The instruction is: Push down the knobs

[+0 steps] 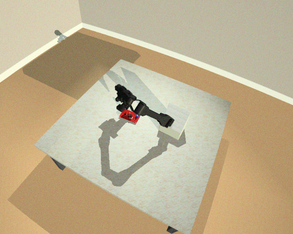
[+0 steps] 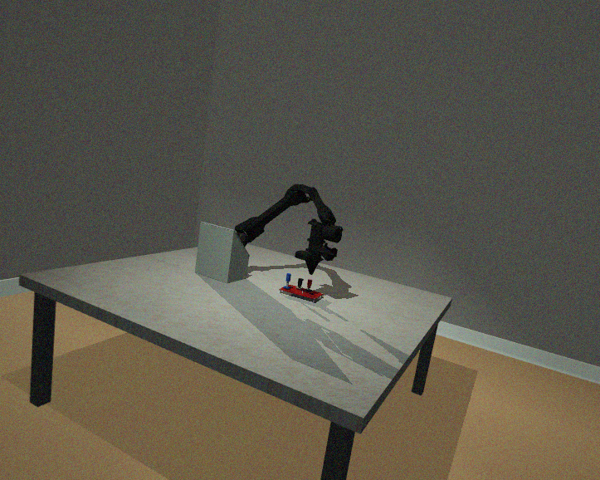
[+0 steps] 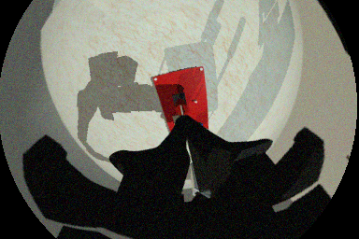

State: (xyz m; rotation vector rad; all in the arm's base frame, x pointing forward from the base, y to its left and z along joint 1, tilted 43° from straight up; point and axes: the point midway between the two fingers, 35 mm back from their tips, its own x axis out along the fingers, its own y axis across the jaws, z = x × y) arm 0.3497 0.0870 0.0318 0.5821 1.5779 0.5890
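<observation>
Now: the red knob 40 mm below my gripper tip.
</observation>
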